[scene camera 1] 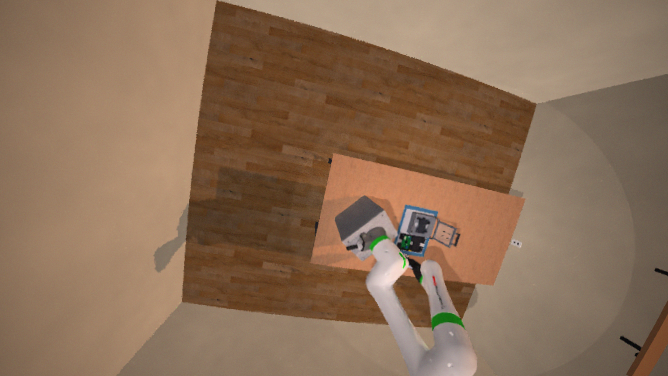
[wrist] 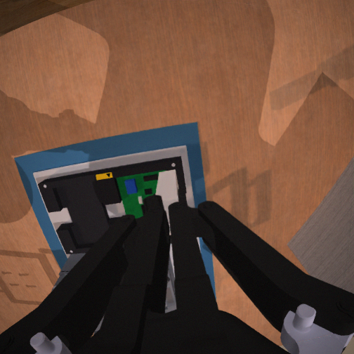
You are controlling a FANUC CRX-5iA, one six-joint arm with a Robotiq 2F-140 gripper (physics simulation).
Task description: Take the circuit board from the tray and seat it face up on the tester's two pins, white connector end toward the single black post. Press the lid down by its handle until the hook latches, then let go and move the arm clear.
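Frame: origin at the arm's base, x back, y right, z up, level; centimetres.
Seen in the pictures: gripper, between the fingertips: (scene camera 1: 404, 254); arm's base, origin of its link: (scene camera 1: 373, 236).
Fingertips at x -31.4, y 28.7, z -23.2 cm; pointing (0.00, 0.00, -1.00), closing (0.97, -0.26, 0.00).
Pixels of each thing's middle, then the offset from my fingertips to it. "spot": a spot on its surface instead. Level surfaces: height alone.
- green circuit board, middle of its body: (scene camera 1: 406, 242) dx -6.1, dy -5.2, dz -9.0 cm
- grey tester, a spot on its surface: (scene camera 1: 414, 223) spot: dx -10.2, dy -22.5, dz -5.0 cm
- black handle, middle of its body: (scene camera 1: 457, 240) dx -30.7, dy -15.9, dz +15.5 cm
- wooden table, height of its surface: dz -11.2 cm
The green circuit board (scene camera 1: 406, 243) (wrist: 130, 200) lies face up in the black tray (scene camera 1: 419, 246) (wrist: 135, 168). In the wrist view the fingers cover part of the board. The grey tester (scene camera 1: 414, 223) is beside the tray on the same blue-edged base. Its lid (scene camera 1: 444, 233) stands open to the right in the scene view, with a black handle (scene camera 1: 456, 240) at its outer edge. My gripper (scene camera 1: 408, 257) (wrist: 169, 183) is shut and empty. Its pale fingertips are together over the board's right side in the wrist view. The pins, post and hook cannot be made out.
The blue-edged base (scene camera 1: 432, 211) (wrist: 125, 139) rests on the wooden table (scene camera 1: 480, 215) (wrist: 165, 65). A large grey box (scene camera 1: 360, 216) (wrist: 325, 230) stands close to the base, on its left in the scene view. My arm reaches in over the table's lower edge there.
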